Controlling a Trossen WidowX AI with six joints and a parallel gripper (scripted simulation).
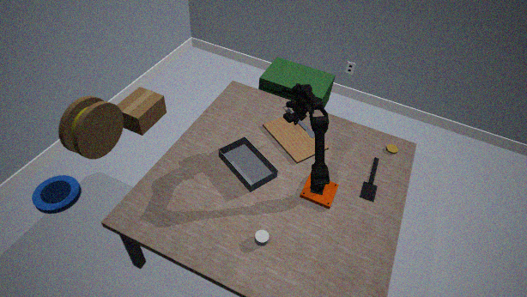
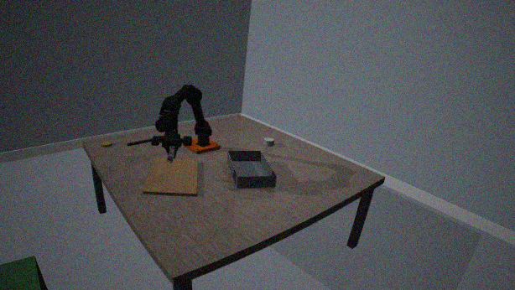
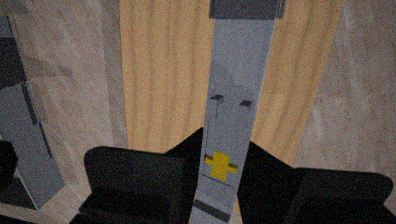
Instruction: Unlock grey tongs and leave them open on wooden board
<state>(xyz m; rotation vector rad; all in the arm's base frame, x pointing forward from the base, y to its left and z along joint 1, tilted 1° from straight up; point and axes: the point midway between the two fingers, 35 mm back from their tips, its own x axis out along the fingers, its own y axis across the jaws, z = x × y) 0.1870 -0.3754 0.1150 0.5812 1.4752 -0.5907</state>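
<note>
Right now the wooden board is 9 cm below my gripper tip, 1 cm to the left of it and 1 cm behind it. The rest, counted from my gripper tip: yellow lock piece: 4 cm above; then roasting tin: 32 cm to the left, 21 cm ahead, 7 cm below; then black spatula: 48 cm behind, 22 cm to the left, 10 cm below.
</note>
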